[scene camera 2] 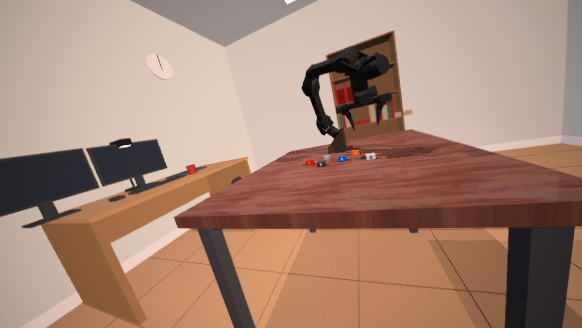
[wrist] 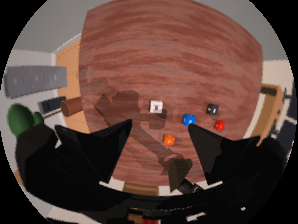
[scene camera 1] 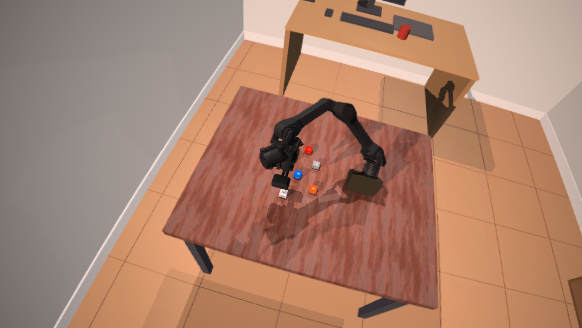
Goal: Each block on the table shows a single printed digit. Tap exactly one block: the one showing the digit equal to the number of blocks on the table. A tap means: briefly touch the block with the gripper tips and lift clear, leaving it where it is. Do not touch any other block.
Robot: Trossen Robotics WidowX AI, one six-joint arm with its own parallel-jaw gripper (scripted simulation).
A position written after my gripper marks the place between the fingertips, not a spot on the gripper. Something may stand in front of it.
My gripper (scene camera 2: 365, 127) is open, with nothing in its grasp.
My gripper shows as well in the wrist view (wrist: 161, 124).
